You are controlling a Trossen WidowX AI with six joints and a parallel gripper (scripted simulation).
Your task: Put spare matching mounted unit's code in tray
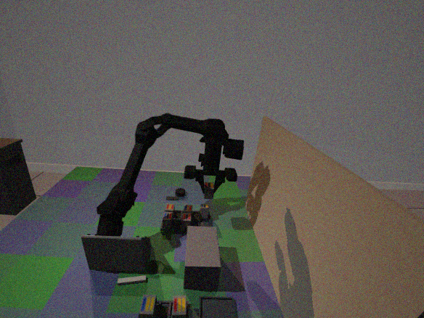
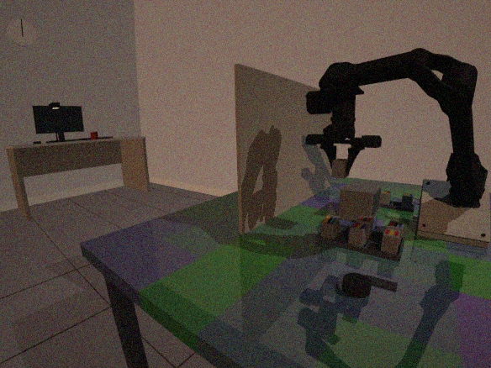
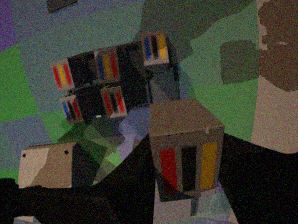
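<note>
Right now the tray is 36 cm to the right of my gripper tip, 17 cm below it and 3 cm behind it. From my gripper tip the other things lie so: tall tan board 21 cm to the right, 19 cm ahead, 6 cm above; hex key 22 cm to the left, 17 cm below, 12 cm behind; mounted unit 17 cm to the right, 12 cm below, 5 cm behind.
</note>
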